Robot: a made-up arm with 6 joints. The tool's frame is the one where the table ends. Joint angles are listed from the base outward.
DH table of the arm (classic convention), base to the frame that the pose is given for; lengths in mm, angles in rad. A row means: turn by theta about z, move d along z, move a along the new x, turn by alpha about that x. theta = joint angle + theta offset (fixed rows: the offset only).
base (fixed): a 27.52; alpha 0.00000; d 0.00; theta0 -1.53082
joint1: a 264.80; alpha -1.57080; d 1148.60; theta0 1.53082
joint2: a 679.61; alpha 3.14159; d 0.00; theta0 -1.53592
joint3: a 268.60; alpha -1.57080; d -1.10; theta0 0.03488
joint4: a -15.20; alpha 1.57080; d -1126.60; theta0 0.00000
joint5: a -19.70; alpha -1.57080; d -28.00; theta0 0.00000
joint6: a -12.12; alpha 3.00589; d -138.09; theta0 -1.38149
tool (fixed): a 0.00; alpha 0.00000; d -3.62; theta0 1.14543
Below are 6 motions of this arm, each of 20 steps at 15 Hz.
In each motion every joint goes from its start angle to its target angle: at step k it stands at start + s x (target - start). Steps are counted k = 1, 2, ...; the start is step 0. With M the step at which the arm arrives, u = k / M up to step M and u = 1 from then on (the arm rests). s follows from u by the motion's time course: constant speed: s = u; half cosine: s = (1 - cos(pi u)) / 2; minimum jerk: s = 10 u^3 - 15 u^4 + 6 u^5.
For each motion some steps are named. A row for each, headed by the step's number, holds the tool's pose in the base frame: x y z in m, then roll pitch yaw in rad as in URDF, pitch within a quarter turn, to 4 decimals.
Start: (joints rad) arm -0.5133 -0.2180 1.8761 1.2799 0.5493 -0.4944
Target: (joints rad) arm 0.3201 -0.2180 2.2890 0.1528 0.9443 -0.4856
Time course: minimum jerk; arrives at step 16
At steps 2, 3, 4, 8, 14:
2: -0.5883 0.3555 2.7713 0.6021 -0.4527 -2.1530
3: -0.6104 0.3480 2.7579 0.6245 -0.4805 -2.1105
4: -0.6473 0.3330 2.7348 0.6627 -0.5280 -2.0418
8: -0.8878 0.1323 2.5437 1.0066 -0.8957 -1.6585
14: -1.0085 -0.2903 2.2697 2.0849 -1.2562 -1.9214

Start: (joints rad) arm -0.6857 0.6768 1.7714 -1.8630 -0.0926 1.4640
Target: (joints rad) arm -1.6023 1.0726 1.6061 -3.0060 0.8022 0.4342
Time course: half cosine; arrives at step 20
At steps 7, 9, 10, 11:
7: 0.7501 -1.0360 2.8162 0.4005 0.7246 -0.4036
9: 0.6512 -1.2566 2.7330 0.8026 0.6261 -0.1115
10: 0.5811 -1.3665 2.6823 0.9782 0.5255 -0.0085
11: 0.4994 -1.4700 2.6270 1.1271 0.4019 0.0563

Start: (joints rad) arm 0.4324 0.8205 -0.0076 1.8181 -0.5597 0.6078
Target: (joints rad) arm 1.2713 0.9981 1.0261 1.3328 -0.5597 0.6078
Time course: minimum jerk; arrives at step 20
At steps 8, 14, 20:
8: 1.5823 1.1543 1.1232 2.9444 -1.2736 0.2351
14: 0.9726 1.8146 1.5904 -1.7895 -1.1519 -0.9000
20: 0.7043 1.9196 1.7378 -1.6212 -1.0118 -0.9155

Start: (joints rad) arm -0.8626 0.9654 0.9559 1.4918 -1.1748 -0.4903
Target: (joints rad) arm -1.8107 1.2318 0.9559 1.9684 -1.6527 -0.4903
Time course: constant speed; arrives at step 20
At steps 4, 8, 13, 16, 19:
4: 0.8735 -1.8545 1.6436 -1.6061 -0.1915 2.2649
8: 0.5133 -1.9998 1.5654 -1.5068 -0.2508 1.9669
13: 0.0349 -2.0764 1.4680 -1.3663 -0.2968 1.5928
16: -0.2554 -2.0648 1.4095 -1.2765 -0.3085 1.3704
19: -0.5399 -2.0107 1.3507 -1.1851 -0.3083 1.1519

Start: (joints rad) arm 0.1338 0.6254 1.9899 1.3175 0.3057 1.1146
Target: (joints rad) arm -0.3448 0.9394 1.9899 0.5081 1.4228 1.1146
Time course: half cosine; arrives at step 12
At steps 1, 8, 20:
1: 0.7123 0.0700 2.9689 0.2368 -0.0406 -2.8651
8: 1.0189 -0.1718 2.8044 0.7572 -0.0805 -2.4803
20: 1.0711 -0.3227 2.7270 0.9112 -0.0411 -2.3568

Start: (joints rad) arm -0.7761 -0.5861 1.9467 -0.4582 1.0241 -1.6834
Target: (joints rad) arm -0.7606 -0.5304 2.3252 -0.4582 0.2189 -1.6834
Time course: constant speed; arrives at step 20
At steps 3, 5, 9, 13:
3: -0.9413 0.8774 2.0734 -1.8853 -0.1347 1.0743
5: -0.9479 0.8857 2.0455 -1.8416 -0.1271 1.0397
9: -0.9576 0.8997 1.9887 -1.7559 -0.1102 0.9700
13: -0.9623 0.9100 1.9305 -1.6724 -0.0912 0.9000

